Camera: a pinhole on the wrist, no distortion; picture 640 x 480 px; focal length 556.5 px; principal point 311.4 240.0 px. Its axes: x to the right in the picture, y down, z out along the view. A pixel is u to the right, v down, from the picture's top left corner.
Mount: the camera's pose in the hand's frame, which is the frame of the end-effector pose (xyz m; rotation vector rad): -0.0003 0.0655 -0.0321 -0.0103 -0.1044 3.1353
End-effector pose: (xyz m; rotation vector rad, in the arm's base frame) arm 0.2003 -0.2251 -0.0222 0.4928 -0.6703 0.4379
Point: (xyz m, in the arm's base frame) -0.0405 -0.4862 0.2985
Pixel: 319 262
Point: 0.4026 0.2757 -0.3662
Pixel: behind the camera
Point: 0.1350 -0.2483 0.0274
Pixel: 393 379
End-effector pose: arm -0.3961 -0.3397 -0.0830 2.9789 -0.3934 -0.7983
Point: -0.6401 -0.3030 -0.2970
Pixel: 483 308
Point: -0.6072 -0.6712 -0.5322
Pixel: outside the picture
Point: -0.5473 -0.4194 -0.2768
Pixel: 332 144
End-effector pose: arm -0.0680 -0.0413 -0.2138 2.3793 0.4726 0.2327
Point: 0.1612 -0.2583 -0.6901
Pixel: 207 361
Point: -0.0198 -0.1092 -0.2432
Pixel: 224 328
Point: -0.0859 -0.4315 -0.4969
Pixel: 522 189
